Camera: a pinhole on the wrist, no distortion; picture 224 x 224 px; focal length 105.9 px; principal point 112.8 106.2 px. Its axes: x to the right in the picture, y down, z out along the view. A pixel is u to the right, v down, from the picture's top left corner.
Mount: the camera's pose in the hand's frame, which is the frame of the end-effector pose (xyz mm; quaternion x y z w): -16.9 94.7 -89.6 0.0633 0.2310 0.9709 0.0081
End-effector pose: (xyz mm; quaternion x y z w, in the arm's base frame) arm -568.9 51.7 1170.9 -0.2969 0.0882 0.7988 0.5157
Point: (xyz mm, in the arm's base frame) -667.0 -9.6 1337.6
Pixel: 180.7 168.0
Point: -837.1 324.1 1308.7
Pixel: 66.8 158.6
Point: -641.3 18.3 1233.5
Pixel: 147.9 187.1
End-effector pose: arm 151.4 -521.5 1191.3 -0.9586 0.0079 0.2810 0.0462
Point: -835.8 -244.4 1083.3
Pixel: outside the picture
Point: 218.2 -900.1 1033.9
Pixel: 67.4 34.6
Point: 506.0 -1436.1 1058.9
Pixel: outside the picture
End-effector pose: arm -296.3 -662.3 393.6 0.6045 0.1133 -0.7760 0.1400
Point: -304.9 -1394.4 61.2
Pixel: 48.0 29.6
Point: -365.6 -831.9 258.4
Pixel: 30.9 131.1
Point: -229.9 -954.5 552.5
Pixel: 187.4 56.2
